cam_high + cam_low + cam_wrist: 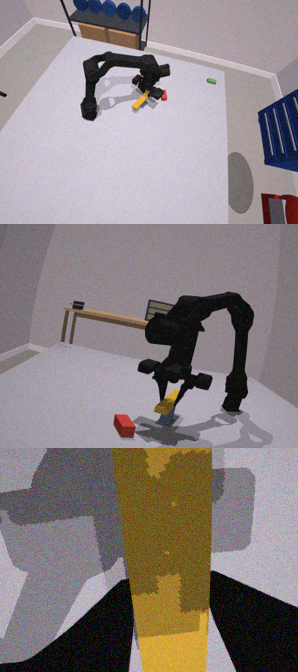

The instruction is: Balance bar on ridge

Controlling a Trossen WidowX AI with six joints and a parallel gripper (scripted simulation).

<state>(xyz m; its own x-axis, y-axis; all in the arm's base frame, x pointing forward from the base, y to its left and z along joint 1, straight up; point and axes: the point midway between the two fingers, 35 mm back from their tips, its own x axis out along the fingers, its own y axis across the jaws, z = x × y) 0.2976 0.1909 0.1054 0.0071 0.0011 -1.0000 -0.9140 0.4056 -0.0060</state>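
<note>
Now: the yellow bar 1 cm behind my gripper tip and 3 cm to the right of it. The rest, counted from my gripper tip: green block: 44 cm ahead, 31 cm to the left, 6 cm below; then red block: 11 cm ahead, 7 cm to the left, 5 cm below.
</note>
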